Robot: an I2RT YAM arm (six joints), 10 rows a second.
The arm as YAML. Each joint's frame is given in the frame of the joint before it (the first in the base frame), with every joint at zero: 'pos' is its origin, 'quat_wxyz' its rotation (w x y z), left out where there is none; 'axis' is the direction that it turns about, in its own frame. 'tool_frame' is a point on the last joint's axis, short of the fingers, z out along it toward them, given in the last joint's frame.
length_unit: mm
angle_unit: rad
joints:
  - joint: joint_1
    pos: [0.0, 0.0, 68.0]
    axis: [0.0, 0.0, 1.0]
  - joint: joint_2
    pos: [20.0, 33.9, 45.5]
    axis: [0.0, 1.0, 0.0]
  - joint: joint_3
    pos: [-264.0, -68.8, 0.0]
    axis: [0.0, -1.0, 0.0]
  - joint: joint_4
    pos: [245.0, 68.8, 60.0]
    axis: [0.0, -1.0, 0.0]
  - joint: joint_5
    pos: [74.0, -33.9, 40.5]
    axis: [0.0, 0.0, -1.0]
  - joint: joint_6
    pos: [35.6, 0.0, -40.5]
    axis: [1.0, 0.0, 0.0]
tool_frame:
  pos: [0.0, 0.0, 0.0]
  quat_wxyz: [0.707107, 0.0, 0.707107, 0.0]
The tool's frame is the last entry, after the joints.
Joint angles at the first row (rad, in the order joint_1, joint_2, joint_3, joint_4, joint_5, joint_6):
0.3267, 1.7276, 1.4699, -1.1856, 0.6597, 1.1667
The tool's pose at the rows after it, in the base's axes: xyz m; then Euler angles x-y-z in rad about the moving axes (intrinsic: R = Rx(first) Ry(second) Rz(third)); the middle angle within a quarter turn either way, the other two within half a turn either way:
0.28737 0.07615 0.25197 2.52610 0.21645 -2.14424
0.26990 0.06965 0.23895 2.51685 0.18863 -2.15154
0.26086 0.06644 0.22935 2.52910 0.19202 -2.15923
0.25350 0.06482 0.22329 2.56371 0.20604 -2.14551
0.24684 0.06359 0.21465 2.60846 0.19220 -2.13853
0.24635 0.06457 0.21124 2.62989 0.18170 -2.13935
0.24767 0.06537 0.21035 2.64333 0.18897 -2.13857
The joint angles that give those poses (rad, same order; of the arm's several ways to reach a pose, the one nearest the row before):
0.3313, 1.6570, 1.3288, -1.2179, 0.6474, 1.2514
0.3298, 1.6063, 1.2228, -1.1982, 0.6489, 1.2624
0.3283, 1.5724, 1.1506, -1.1506, 0.6382, 1.2503
0.3283, 1.5372, 1.0939, -1.1015, 0.6091, 1.2547
0.3268, 1.5187, 1.0448, -1.0723, 0.5631, 1.2701
0.3283, 1.5232, 1.0370, -1.0662, 0.5400, 1.2778
0.3283, 1.5248, 1.0355, -1.0508, 0.5293, 1.2748

